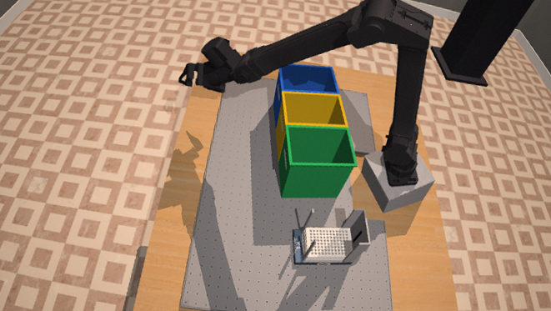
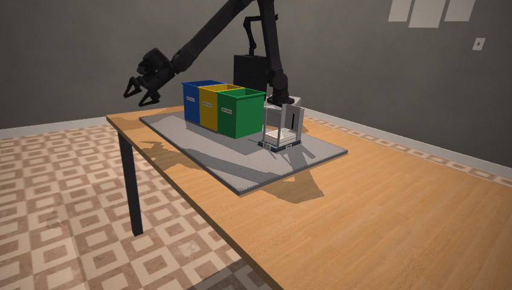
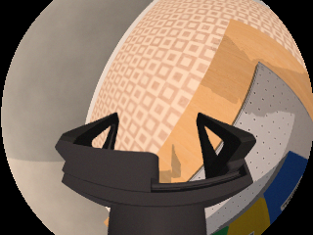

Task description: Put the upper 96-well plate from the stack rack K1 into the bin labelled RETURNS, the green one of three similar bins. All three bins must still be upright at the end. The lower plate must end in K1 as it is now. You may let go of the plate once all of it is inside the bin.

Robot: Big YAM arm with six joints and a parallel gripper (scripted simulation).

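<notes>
Right now the white 96-well plate is 410 mm behind my hand, 460 mm to the left of it and 100 mm below it. Also, from my hand: yellow bin 360 mm behind, 110 mm to the left, 50 mm below; blue bin 360 mm behind, 20 mm to the right, 50 mm below; green bin 370 mm behind, 240 mm to the left, 50 mm below.
</notes>
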